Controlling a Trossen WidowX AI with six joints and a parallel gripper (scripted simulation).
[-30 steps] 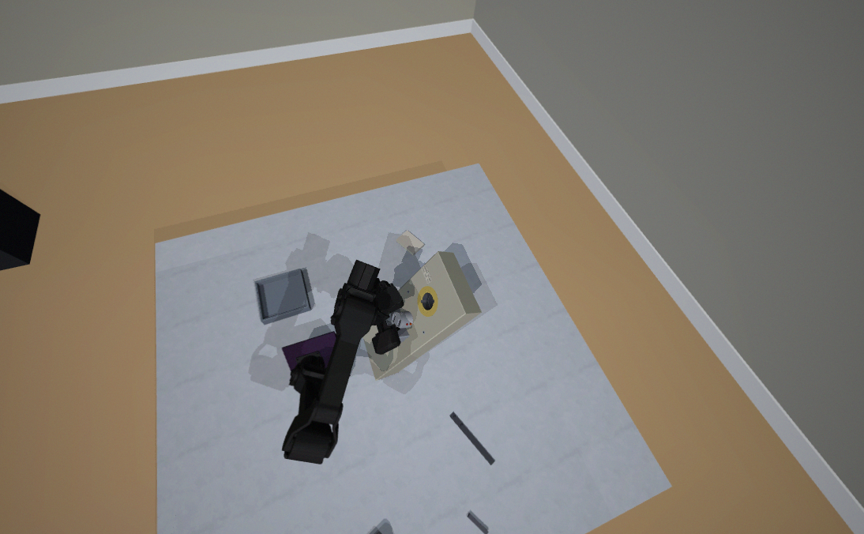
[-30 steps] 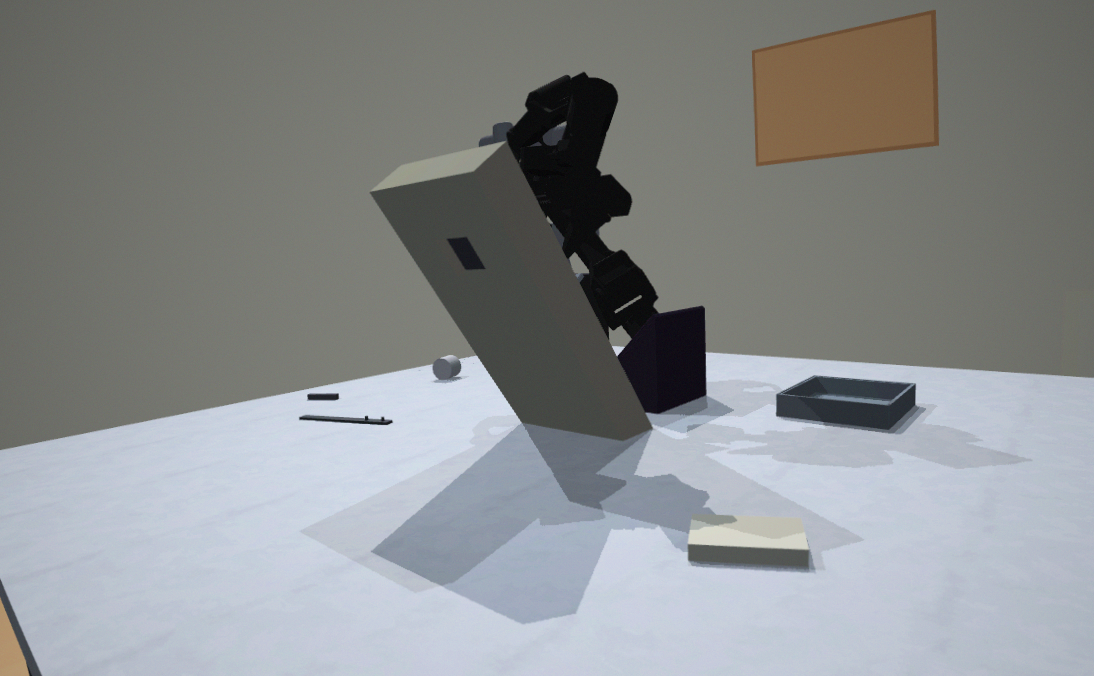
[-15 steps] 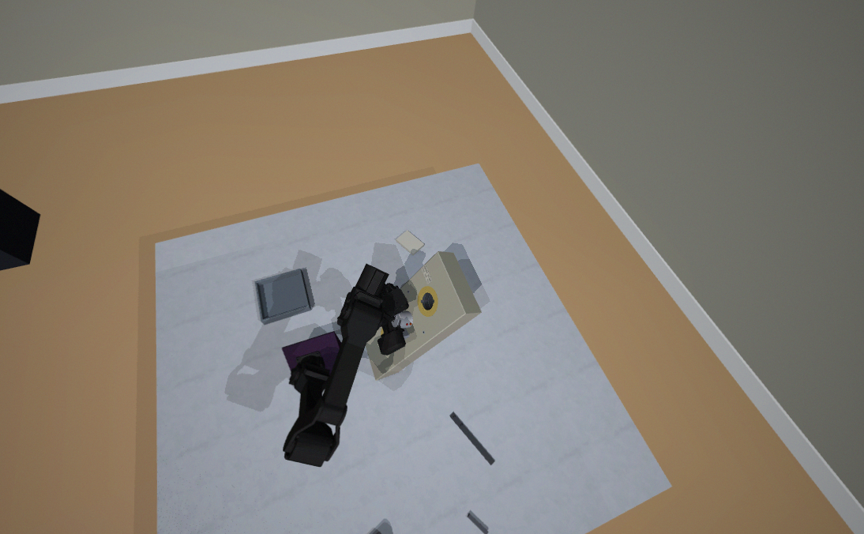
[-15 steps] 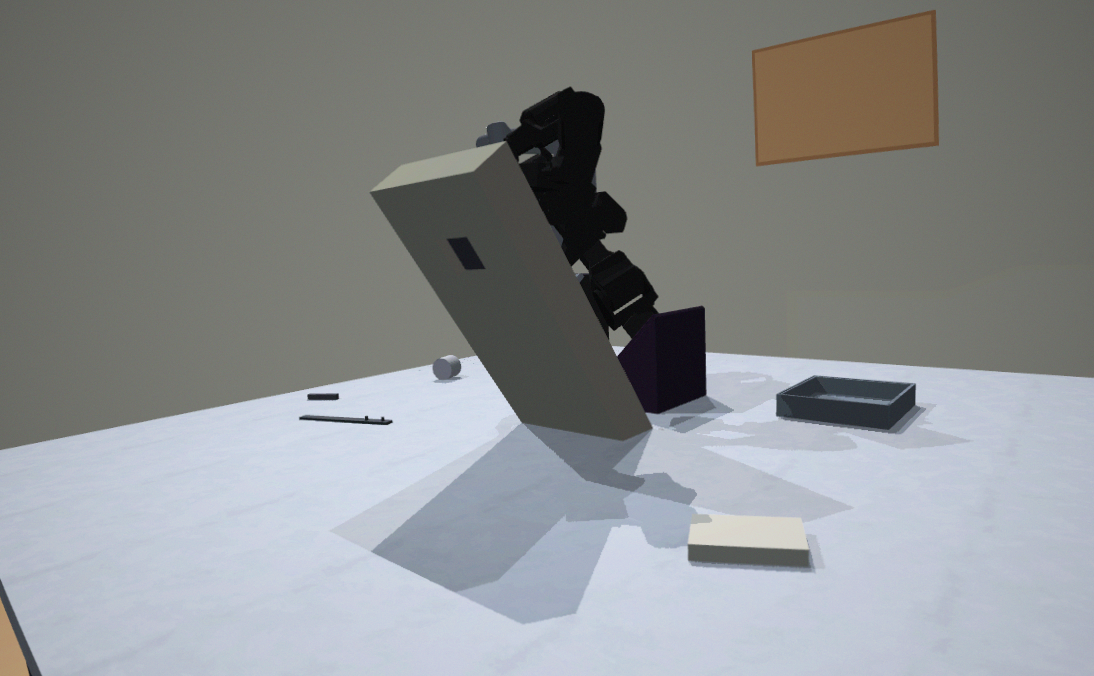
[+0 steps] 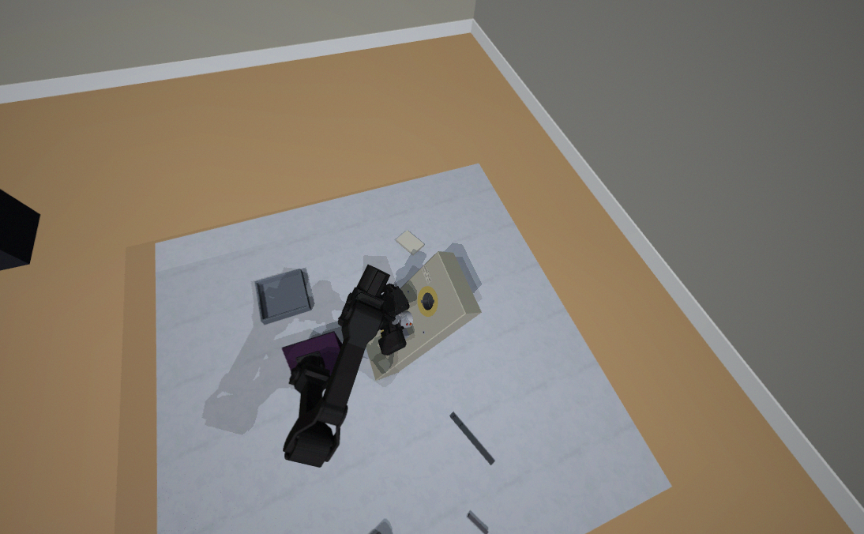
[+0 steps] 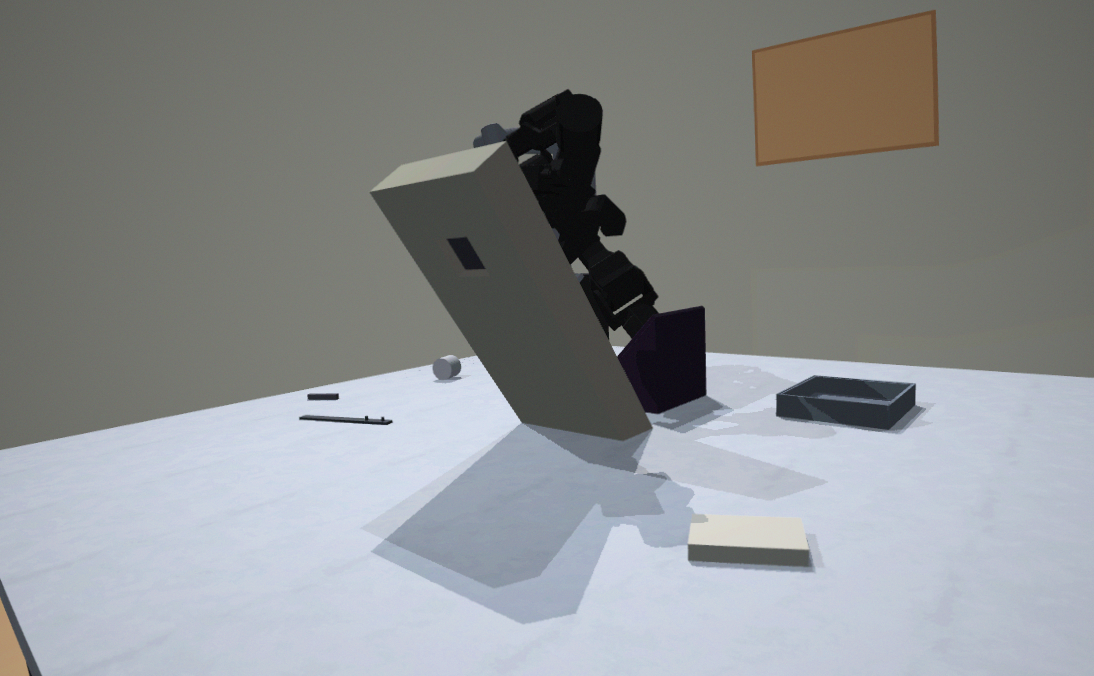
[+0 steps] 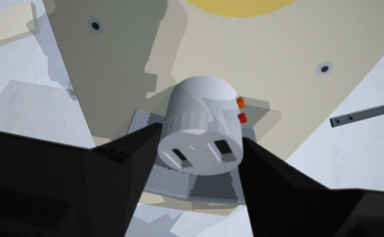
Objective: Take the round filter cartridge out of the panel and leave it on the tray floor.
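Right now my gripper tip is 330 mm past the grey tray, 280 mm to the right of it and 200 mm above it. From my gripper tip the other things lie so: small grey cylinder 210 mm behind, 480 mm to the right, 190 mm below; round filter cartridge right at my gripper tip; cream flat block 140 mm ahead, 360 mm to the left, 200 mm below.
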